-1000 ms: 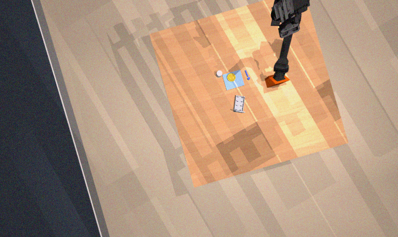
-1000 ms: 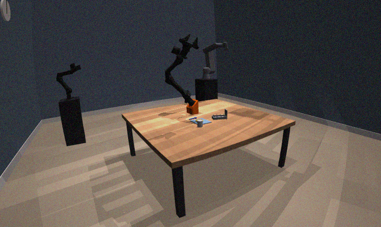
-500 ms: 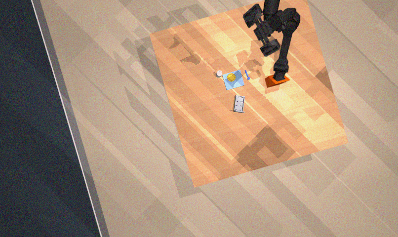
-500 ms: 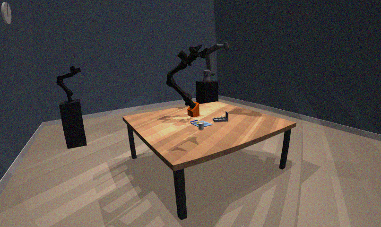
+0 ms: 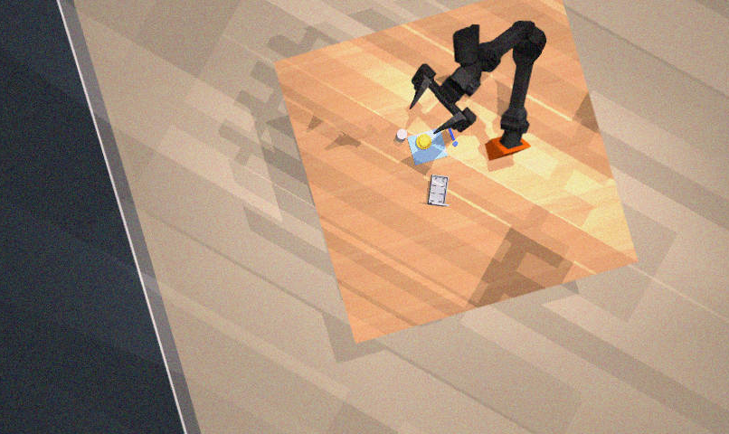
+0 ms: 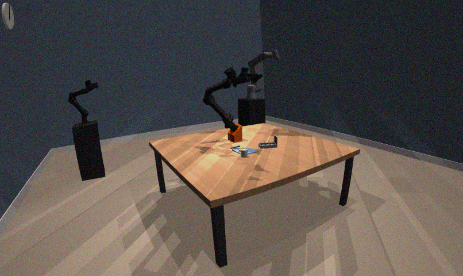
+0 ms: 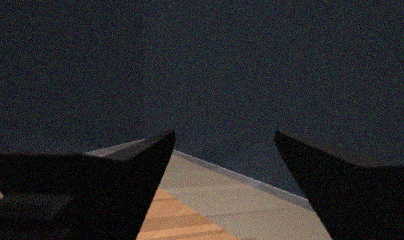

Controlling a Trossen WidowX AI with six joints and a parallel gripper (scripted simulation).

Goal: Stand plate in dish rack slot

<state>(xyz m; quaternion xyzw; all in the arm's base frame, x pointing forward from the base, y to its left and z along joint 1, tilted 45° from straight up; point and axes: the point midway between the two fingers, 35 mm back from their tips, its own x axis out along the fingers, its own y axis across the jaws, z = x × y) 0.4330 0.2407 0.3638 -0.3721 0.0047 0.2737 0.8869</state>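
Now: the small yellow plate 530 mm below my gripper tip, 140 mm behind it and 60 mm to the right of it. Round my gripper tip: grey cup 520 mm below, 110 mm to the right, 50 mm behind; grey dish rack 520 mm below, 170 mm to the left, 140 mm behind; blue spoon 540 mm below, 270 mm behind, 30 mm to the right.
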